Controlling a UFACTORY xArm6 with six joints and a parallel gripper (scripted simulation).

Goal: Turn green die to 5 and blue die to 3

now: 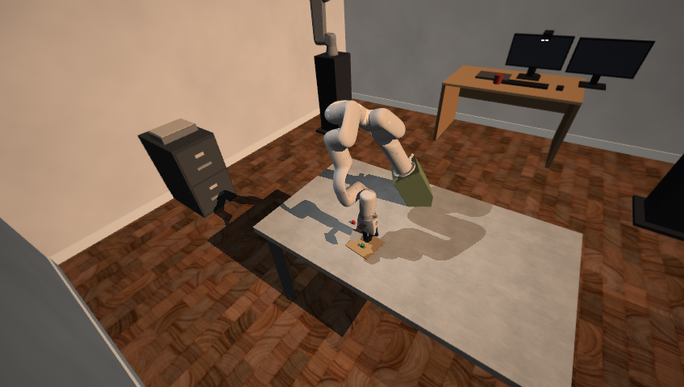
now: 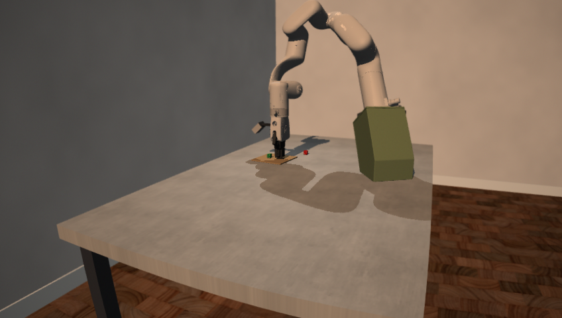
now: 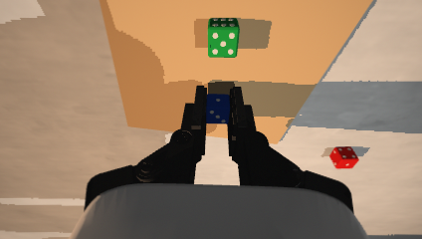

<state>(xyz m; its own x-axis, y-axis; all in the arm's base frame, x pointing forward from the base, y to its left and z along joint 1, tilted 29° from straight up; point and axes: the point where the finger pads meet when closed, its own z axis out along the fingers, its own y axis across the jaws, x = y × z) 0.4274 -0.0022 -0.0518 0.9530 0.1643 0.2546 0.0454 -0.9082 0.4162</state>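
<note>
My hand is 1 cm above the blue die. The rest, counted from my hand: tan mat: 2 cm ahead, 3 cm below; then green die: 5 cm ahead, 2 cm below; then red die: 6 cm behind, 13 cm to the right, 2 cm below.
</note>
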